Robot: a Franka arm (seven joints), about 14 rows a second.
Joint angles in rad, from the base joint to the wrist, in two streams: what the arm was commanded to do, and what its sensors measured. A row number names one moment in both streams.
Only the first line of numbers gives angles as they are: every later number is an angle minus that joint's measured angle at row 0.
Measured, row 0:
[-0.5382 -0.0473 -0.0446 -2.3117 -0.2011 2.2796 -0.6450]
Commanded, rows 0 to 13:
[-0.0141 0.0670 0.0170 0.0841 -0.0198 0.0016 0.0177]
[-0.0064 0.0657 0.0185 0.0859 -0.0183 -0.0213 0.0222]
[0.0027 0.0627 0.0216 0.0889 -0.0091 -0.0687 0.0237]
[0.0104 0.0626 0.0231 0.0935 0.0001 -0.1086 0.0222]
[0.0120 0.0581 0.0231 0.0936 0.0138 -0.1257 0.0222]
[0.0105 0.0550 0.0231 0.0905 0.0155 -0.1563 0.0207]
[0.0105 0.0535 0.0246 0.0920 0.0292 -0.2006 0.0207]
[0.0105 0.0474 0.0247 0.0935 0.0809 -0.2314 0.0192]
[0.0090 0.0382 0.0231 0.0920 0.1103 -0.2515 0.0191]
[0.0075 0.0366 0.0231 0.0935 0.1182 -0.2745 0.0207]
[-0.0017 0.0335 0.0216 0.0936 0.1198 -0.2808 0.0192]
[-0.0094 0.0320 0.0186 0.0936 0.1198 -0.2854 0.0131]
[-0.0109 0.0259 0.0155 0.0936 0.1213 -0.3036 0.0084]
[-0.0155 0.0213 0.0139 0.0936 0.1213 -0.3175 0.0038]
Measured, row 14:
[0.0013 0.0443 0.0112 0.0858 0.1031 -0.2701 0.0138]
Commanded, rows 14 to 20:
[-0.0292 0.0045 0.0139 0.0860 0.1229 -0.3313 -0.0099]
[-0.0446 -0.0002 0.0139 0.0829 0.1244 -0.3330 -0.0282]
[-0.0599 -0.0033 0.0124 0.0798 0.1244 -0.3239 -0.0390]
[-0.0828 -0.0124 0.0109 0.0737 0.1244 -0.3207 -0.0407]
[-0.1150 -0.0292 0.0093 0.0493 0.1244 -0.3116 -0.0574]
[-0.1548 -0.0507 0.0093 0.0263 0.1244 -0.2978 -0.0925]
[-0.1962 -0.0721 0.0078 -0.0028 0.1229 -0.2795 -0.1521]
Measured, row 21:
[-0.1165 -0.0011 -0.0026 0.0676 0.1039 -0.3037 -0.0642]
